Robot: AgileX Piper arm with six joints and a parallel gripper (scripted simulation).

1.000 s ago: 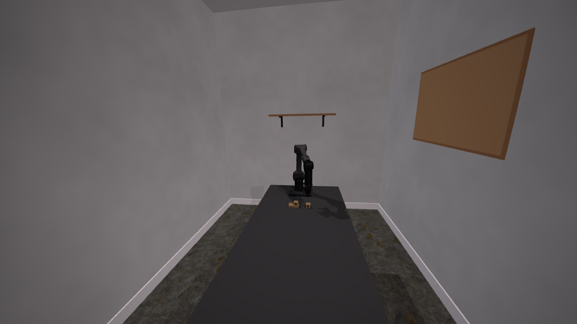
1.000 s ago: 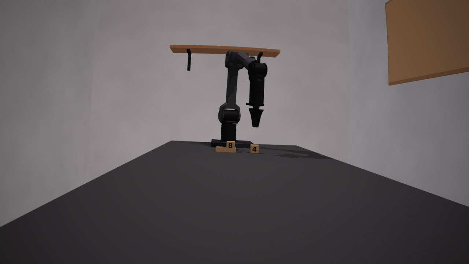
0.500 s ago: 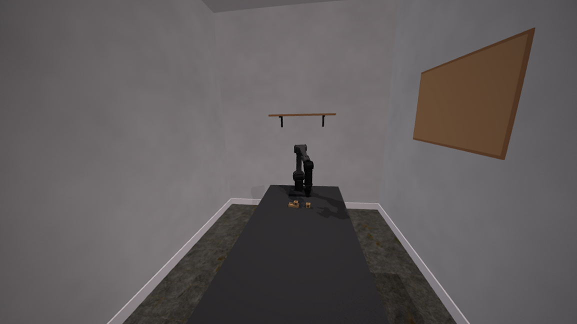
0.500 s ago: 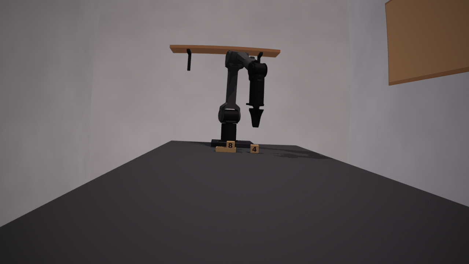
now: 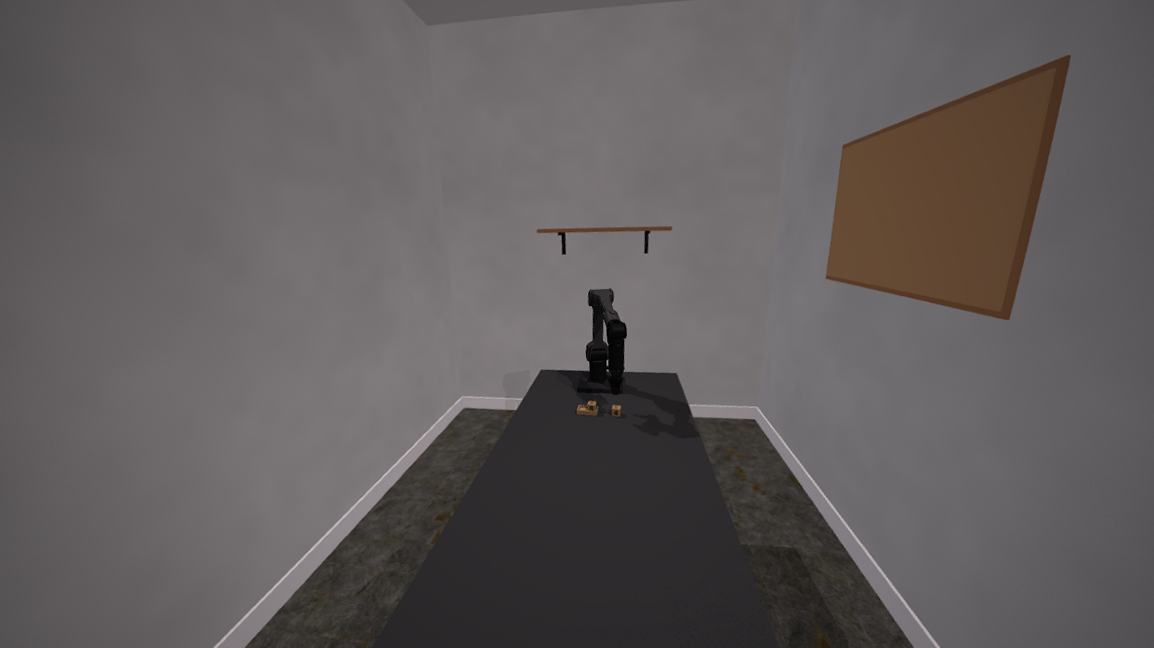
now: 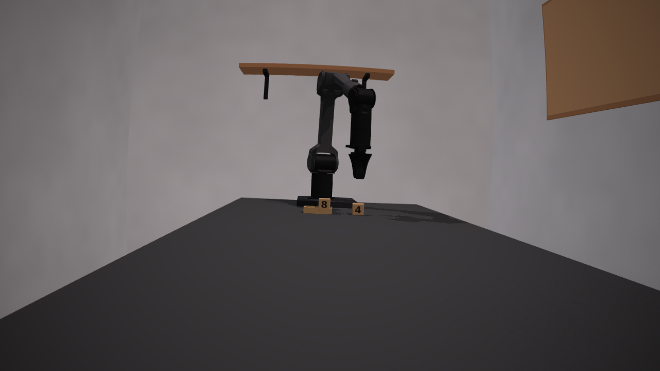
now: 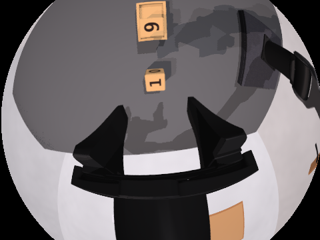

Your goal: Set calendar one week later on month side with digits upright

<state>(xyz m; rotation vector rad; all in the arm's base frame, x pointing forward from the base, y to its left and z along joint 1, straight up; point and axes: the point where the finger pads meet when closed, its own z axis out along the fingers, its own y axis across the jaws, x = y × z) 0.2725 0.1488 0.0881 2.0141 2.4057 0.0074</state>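
Right now the wooden tray is 1 cm ahead of my hand, 11 cm to the right of it and 10 cm below it. Also, from my hand: wooden cube (9 cm below).
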